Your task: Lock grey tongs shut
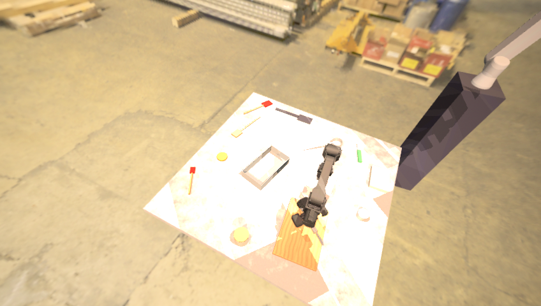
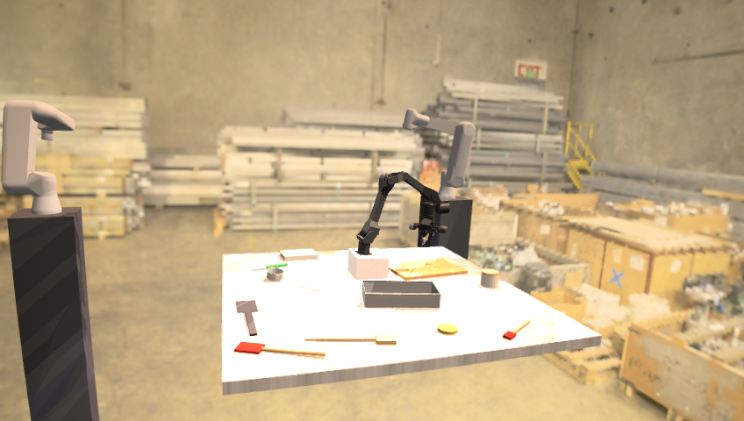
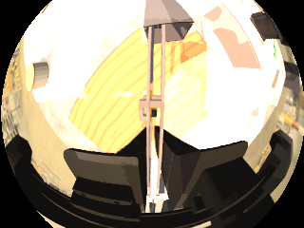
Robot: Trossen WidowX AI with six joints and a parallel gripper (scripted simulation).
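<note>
Now: gripper tip 130 mm above the wooden board. From my gripper tip the other things lie so: roasting tin: 340 mm ahead, 340 mm to the right, 100 mm below; then small red brush: 760 mm ahead, 110 mm to the right, 130 mm below; then white block: 410 mm behind, 540 mm to the right, 120 mm below.
</note>
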